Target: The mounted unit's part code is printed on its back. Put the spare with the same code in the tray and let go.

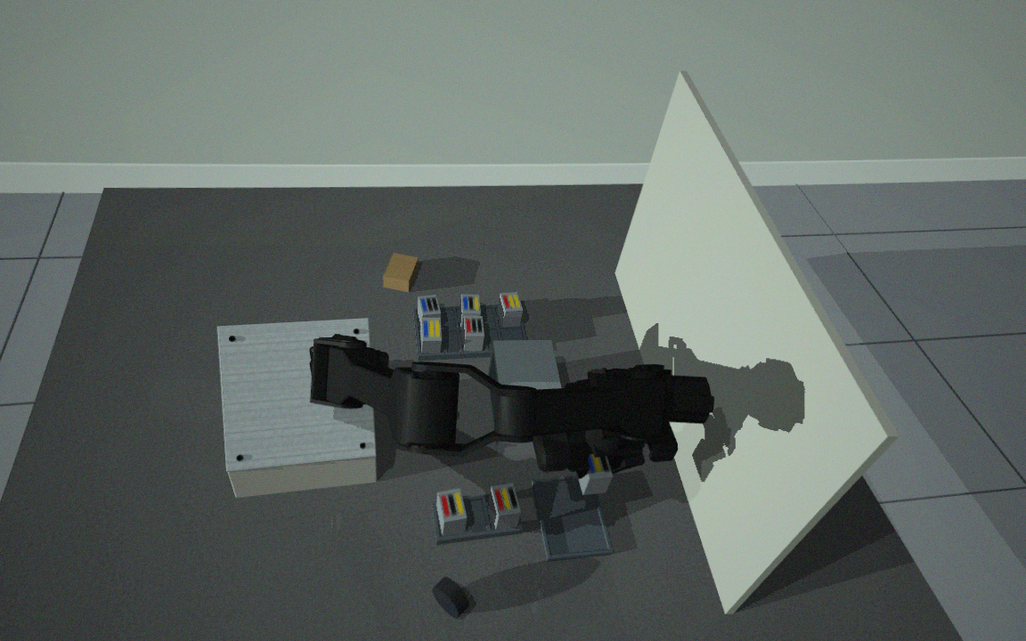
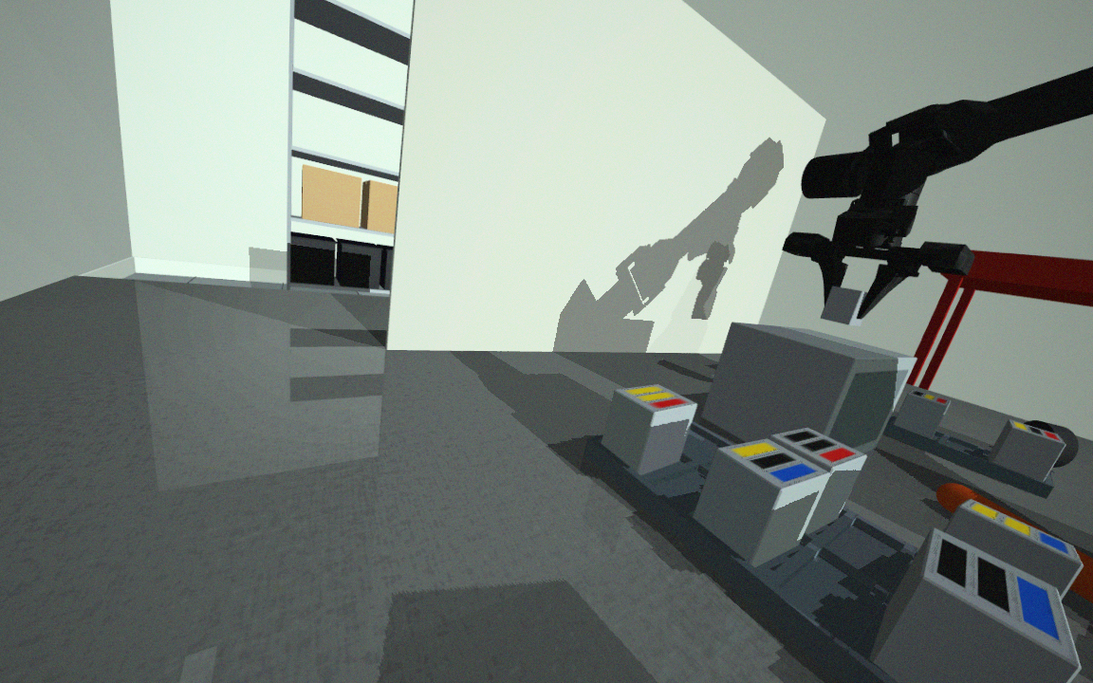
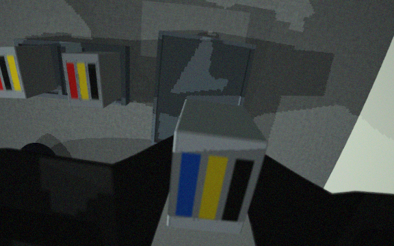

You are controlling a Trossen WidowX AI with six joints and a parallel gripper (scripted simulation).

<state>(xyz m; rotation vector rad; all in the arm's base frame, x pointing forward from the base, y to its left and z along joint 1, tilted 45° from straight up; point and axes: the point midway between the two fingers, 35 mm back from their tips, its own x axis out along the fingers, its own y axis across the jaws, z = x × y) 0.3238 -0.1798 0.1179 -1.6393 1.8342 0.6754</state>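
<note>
The grey tray lies 10 mm behind my gripper tip and 120 mm below it. Also, from my gripper tip: mounted unit (30 mm behind, 210 mm to the left, 70 mm below); then black tape roll (210 mm behind, 90 mm to the right, 100 mm below); then beige panel (220 mm ahead, 160 mm to the left, 100 mm above).
</note>
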